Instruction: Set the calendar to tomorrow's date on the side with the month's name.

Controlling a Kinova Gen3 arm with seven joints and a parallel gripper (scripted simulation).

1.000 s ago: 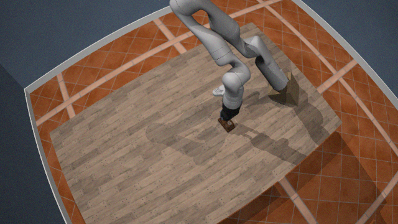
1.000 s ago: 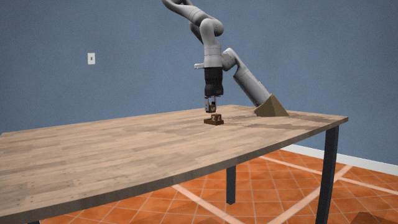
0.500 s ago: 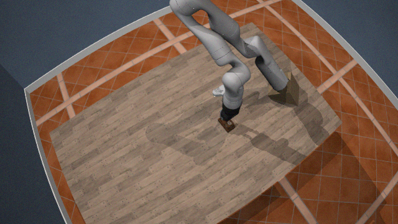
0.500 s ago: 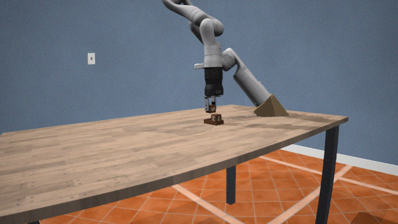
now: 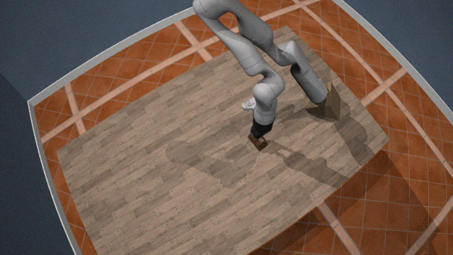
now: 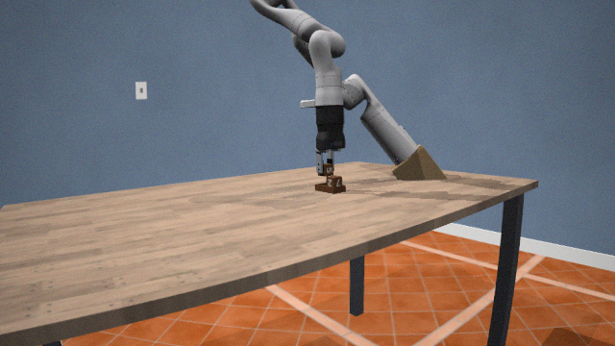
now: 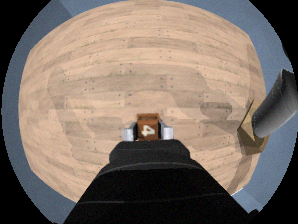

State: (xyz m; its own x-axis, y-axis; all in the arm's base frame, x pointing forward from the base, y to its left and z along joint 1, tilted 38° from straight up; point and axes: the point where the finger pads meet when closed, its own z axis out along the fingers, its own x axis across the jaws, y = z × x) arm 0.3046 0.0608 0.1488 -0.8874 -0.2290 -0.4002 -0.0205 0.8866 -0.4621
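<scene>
The dark brown calendar tray is 2 cm to the left of my hand and 6 cm below it.
</scene>
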